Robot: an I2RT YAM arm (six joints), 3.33 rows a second.
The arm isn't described. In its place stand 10 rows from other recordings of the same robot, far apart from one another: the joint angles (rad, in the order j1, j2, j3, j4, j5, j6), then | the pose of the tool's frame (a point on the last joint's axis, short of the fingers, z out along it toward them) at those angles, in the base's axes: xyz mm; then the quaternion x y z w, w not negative.
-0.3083, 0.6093, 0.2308, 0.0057, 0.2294, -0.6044 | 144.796 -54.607 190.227 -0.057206 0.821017 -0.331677 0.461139
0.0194, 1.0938, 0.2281, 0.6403, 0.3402, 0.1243 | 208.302 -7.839 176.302 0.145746 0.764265 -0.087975 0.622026
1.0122, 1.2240, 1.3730, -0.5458, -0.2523, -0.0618 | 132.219 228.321 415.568 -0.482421 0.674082 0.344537 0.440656
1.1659, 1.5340, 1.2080, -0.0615, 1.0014, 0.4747 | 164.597 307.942 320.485 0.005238 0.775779 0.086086 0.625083
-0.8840, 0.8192, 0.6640, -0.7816, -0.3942, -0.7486 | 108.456 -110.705 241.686 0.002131 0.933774 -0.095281 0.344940
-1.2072, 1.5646, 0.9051, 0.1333, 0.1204, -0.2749 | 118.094 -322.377 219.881 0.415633 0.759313 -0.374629 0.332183
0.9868, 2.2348, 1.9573, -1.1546, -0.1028, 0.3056 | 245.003 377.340 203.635 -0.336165 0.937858 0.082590 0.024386
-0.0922, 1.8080, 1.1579, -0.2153, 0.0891, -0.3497 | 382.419 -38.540 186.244 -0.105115 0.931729 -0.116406 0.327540
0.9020, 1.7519, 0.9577, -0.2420, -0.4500, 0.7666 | 196.243 273.289 149.218 -0.122395 0.934037 0.335278 0.013527
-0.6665, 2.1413, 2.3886, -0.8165, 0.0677, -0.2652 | 373.966 -297.215 394.813 0.190654 0.855870 -0.242065 0.415383
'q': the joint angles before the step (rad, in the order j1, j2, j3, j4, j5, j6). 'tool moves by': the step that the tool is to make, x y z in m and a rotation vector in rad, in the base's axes. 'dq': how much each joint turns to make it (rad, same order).
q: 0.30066, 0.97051, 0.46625, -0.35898, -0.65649, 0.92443
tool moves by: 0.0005, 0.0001, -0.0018, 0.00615, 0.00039, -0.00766
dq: -0.00024, 0.00269, -0.00875, 0.02023, 0.00031, 0.01203
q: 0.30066, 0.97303, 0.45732, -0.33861, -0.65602, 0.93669
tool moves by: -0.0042, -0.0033, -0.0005, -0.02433, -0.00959, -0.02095
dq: -0.00606, -0.03081, -0.01104, -0.02211, 0.02945, -0.00731
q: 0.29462, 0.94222, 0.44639, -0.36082, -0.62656, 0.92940
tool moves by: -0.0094, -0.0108, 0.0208, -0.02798, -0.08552, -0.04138
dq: -0.03963, -0.11827, 0.03319, -0.09932, 0.03821, -0.03957
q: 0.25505, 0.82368, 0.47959, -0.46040, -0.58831, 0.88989
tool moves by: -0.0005, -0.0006, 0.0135, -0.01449, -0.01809, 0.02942
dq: -0.00461, -0.00439, 0.05507, -0.07082, -0.01002, -0.04516
